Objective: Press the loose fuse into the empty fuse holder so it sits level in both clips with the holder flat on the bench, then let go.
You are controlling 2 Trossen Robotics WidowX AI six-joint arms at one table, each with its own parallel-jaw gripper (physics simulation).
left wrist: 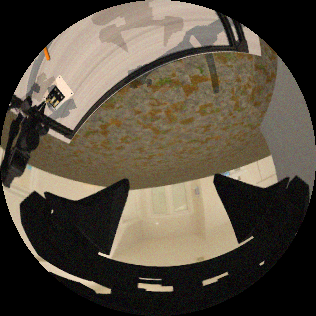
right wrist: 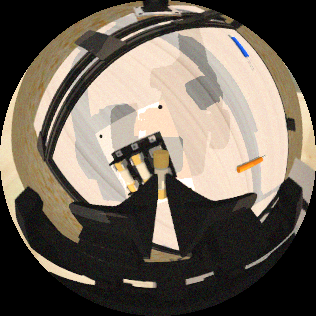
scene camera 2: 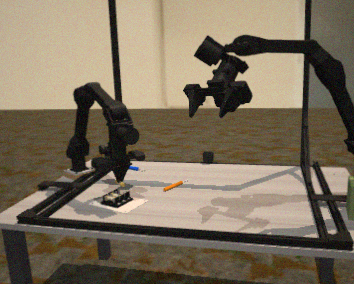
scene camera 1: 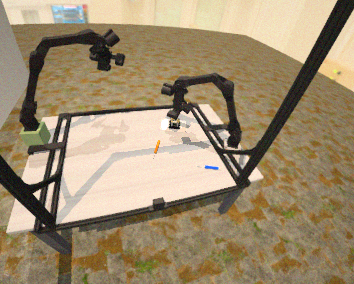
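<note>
The black fuse holder sits on a white plate. Two fuses lie side by side in it, seen at the left in the right wrist view. My right gripper is shut on the loose fuse, a pale tube with brass caps. It holds the fuse above the holder, over the empty position at the right in the right wrist view. The fingers hide part of the holder and fuse. My left gripper is open and empty, high above the bench.
An orange-handled tool and a blue-handled tool lie on the bench. Black rails edge the bench. A green block is at the left arm's base.
</note>
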